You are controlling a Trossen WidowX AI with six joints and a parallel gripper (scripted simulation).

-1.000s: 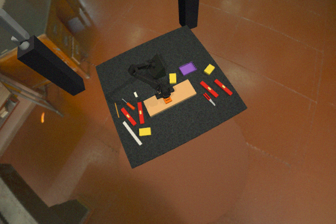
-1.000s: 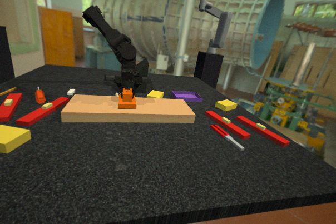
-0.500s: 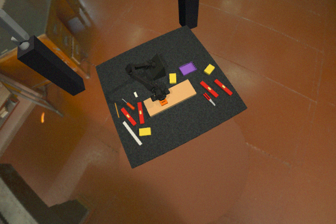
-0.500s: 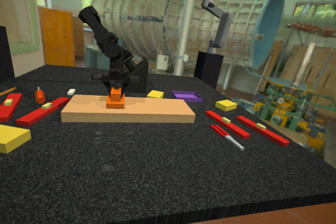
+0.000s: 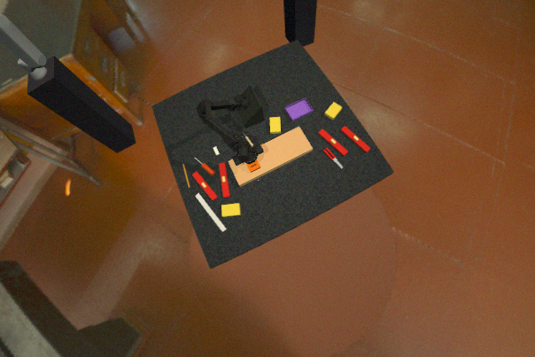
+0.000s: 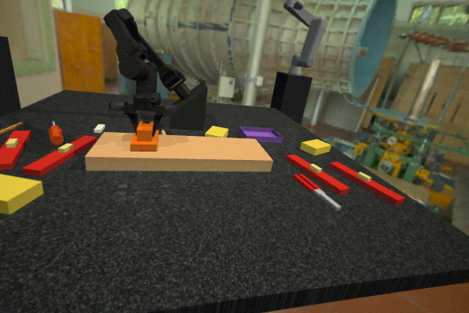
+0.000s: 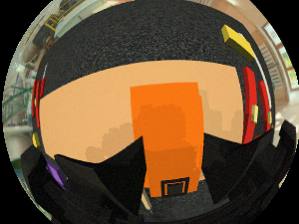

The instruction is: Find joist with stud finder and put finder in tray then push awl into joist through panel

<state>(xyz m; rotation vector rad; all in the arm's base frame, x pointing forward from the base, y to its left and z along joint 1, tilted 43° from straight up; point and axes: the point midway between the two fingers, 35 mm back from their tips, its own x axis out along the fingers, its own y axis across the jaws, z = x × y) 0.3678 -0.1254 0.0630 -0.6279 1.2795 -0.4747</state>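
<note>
Right now the purple tray is 22 cm behind my gripper tip, 46 cm to the left of it and 5 cm below it. Also, from my gripper tip: small white block 21 cm behind, 18 cm to the right, 6 cm below; then awl 20 cm behind, 4 cm to the left, 6 cm below; then orange stud finder 2 cm behind, 2 cm above.
</note>
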